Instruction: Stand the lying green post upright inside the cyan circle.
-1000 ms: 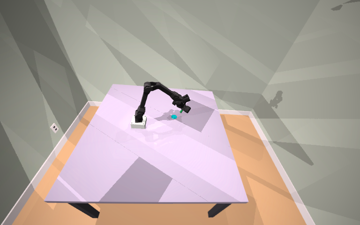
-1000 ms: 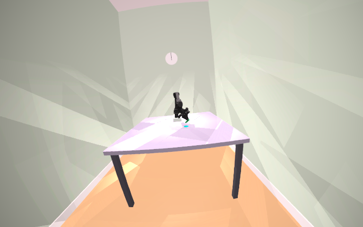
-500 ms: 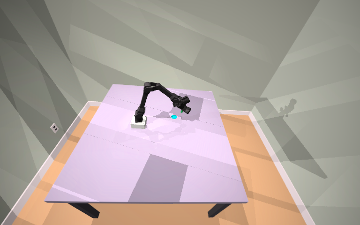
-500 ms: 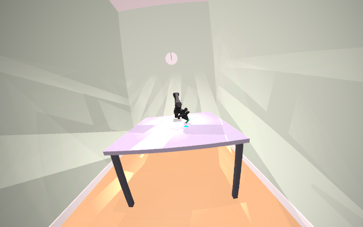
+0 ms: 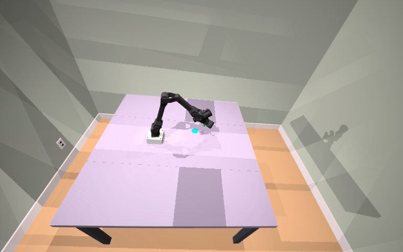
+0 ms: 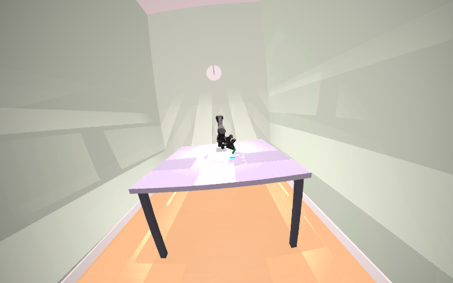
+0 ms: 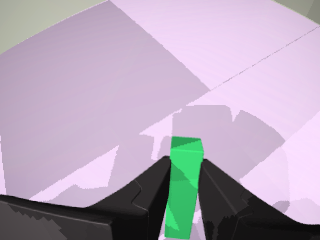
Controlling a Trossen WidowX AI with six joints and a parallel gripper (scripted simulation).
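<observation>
Right now the cyan circle is 11 cm below my gripper tip, 10 cm behind it and 1 cm to the right of it. Also, from my gripper tip: green post: 2 cm below, 1 cm to the right, 1 cm behind.
</observation>
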